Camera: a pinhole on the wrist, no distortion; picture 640 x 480 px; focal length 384.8 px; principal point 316.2 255.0 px. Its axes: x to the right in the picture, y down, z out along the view. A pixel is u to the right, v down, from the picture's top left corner.
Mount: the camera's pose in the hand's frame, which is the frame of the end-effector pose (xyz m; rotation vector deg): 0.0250 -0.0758 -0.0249 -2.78 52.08 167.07
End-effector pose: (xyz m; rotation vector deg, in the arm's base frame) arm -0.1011 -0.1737 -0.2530 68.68 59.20 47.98
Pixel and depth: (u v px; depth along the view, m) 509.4 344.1 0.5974
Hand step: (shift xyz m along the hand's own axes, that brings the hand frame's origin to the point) -0.2891 0.1724 0.5280
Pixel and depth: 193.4 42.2 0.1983
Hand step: 0.0973 0.1221 0.0798
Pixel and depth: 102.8 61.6 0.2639
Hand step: 0.1818 0.1721 0.1254
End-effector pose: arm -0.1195 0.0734 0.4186 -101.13 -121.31 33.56
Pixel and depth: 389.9 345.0 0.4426
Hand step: -0.0709 0.0972 0.3930
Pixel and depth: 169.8 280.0 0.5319
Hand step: 0.2209 0.1834 0.4436
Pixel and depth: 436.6 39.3 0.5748
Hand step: -0.1269 0.5282 0.2557
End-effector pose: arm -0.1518 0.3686 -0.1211 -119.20 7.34 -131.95
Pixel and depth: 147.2 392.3 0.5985
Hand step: 0.2644 0.0701 0.6030
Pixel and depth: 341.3 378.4 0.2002
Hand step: 0.0052 -0.0137 0.1754
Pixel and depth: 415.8 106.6 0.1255
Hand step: -0.0034 0.0376 0.0492
